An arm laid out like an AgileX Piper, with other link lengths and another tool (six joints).
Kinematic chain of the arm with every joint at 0, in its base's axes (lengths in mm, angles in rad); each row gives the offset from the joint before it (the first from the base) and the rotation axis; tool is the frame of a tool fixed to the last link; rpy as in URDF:
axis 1: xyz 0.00 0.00 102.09 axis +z
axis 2: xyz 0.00 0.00 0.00 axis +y
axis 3: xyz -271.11 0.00 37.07 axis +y
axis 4: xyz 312.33 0.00 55.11 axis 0.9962 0 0.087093
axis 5: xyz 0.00 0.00 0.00 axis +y
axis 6: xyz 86.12 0.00 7.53 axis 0.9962 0 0.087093
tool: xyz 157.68 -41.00 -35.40 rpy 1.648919 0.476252 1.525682
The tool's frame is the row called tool.
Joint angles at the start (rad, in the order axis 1, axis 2, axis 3, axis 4, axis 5, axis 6): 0.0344, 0.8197, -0.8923, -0.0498, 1.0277, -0.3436
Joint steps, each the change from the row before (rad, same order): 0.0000, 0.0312, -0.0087, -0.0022, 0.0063, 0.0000; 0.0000, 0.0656, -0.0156, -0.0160, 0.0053, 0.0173; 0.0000, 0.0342, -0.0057, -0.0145, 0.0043, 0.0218; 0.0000, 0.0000, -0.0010, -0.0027, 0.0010, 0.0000; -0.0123, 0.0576, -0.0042, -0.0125, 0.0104, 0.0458; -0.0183, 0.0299, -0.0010, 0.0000, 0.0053, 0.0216; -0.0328, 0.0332, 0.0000, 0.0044, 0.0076, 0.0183; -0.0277, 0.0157, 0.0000, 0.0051, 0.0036, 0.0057; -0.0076, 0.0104, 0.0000, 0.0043, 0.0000, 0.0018; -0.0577, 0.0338, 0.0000, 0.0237, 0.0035, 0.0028; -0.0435, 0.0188, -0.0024, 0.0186, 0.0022, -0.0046; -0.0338, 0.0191, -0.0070, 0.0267, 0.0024, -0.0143
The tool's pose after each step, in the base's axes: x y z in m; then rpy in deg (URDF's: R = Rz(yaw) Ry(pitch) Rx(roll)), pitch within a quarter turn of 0, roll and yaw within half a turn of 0. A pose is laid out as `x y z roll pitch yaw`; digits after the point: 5 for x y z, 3 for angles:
0.28483 -0.05687 0.19616 163.725 29.453 132.636
0.29097 -0.05967 0.18396 166.639 27.647 133.118
0.29267 -0.06214 0.17629 168.252 26.559 132.748
0.29263 -0.06275 0.17680 168.364 26.676 132.784
0.29203 -0.06766 0.16030 170.799 23.944 130.820
0.29035 -0.07229 0.15096 171.948 22.309 129.115
0.28670 -0.08016 0.13998 173.348 20.339 126.761
0.28387 -0.08671 0.13471 173.964 19.333 125.051
0.28348 -0.08785 0.13137 174.264 18.743 124.601
0.27829 -0.09862 0.11978 175.097 16.317 121.251
0.27482 -0.10670 0.11408 175.356 14.895 118.935
0.27398 -0.11085 0.10974 175.248 13.403 117.526

